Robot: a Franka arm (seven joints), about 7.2 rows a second.
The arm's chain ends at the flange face. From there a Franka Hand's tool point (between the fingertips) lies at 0.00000 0.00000 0.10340 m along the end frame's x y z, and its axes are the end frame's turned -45 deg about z.
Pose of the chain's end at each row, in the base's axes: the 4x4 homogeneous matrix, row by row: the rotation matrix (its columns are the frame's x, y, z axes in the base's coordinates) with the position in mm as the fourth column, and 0 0 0 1 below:
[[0.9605 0.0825 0.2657 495.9], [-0.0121 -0.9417 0.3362 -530.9], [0.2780 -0.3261 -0.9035 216.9], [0 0 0 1]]
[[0.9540 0.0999 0.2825 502.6], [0.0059 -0.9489 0.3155 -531.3], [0.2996 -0.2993 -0.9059 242.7], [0 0 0 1]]
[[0.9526 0.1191 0.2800 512.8], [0.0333 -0.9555 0.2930 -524.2], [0.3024 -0.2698 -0.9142 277.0], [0 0 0 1]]
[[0.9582 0.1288 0.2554 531.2], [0.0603 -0.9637 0.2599 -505.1], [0.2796 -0.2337 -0.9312 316.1], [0 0 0 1]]
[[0.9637 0.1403 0.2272 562.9], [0.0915 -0.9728 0.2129 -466.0], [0.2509 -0.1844 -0.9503 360.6], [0 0 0 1]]
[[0.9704 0.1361 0.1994 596.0], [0.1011 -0.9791 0.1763 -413.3], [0.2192 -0.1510 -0.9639 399.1], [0 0 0 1]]
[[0.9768 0.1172 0.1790 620.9], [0.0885 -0.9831 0.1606 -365.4], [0.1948 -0.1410 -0.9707 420.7], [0 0 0 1]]
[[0.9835 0.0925 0.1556 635.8], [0.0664 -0.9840 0.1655 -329.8], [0.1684 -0.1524 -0.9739 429.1], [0 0 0 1]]
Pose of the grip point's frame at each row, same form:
[[0.6208 0.7375 0.2657 523.4], [0.6573 -0.6744 0.3362 -496.1], [0.4272 -0.0340 -0.9035 123.5], [0 0 0 1]]
[[0.6039 0.7452 0.2825 531.8], [0.6751 -0.6668 0.3155 -498.7], [0.4235 0.0002 -0.9059 149.0], [0 0 0 1]]
[[0.5894 0.7578 0.2800 541.8], [0.6992 -0.6521 0.2930 -493.9], [0.4046 0.0231 -0.9142 182.5], [0 0 0 1]]
[[0.5865 0.7686 0.2554 557.6], [0.7241 -0.6388 0.2599 -478.2], [0.3630 0.0325 -0.9312 219.8], [0 0 0 1]]
[[0.5822 0.7806 0.2272 586.4], [0.7526 -0.6232 0.2129 -444.0], [0.3078 0.0470 -0.9503 262.3], [0 0 0 1]]
[[0.5899 0.7824 0.1994 616.6], [0.7638 -0.6208 0.1763 -395.1], [0.2618 0.0482 -0.9639 299.4], [0 0 0 1]]
[[0.6078 0.7736 0.1790 639.4], [0.7577 -0.6326 0.1606 -348.8], [0.2374 0.0380 -0.9707 320.3], [0 0 0 1]]
[[0.6300 0.7608 0.1556 651.9], [0.7427 -0.6488 0.1655 -312.7], [0.2268 0.0113 -0.9739 328.4], [0 0 0 1]]

